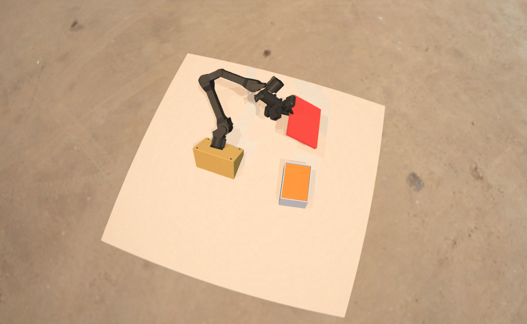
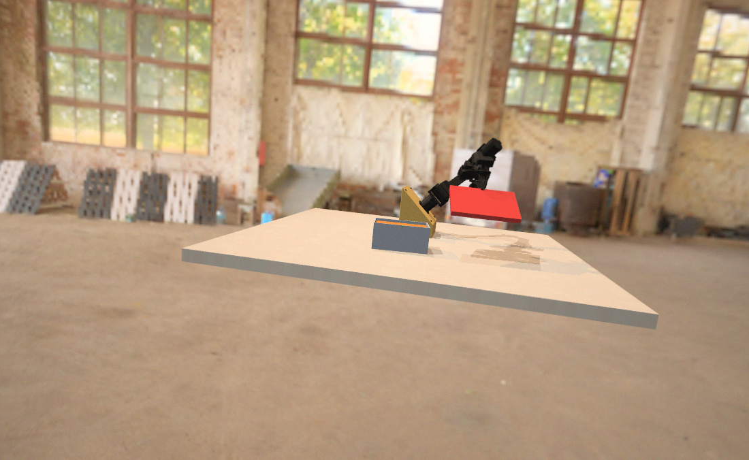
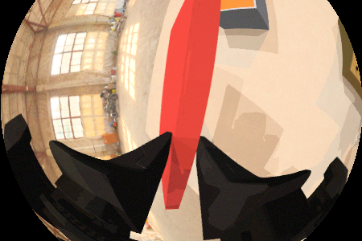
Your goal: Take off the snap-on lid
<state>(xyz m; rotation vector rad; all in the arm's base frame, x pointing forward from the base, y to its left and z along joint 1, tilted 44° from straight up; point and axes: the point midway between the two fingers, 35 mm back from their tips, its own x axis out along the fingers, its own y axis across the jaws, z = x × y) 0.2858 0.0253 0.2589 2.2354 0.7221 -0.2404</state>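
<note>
Now: gripper tip 7 cm short of the red lid and 3 cm above it. Also, from my gripper tip: grey storage box: 9 cm ahead, 29 cm to the right, 18 cm below.
</note>
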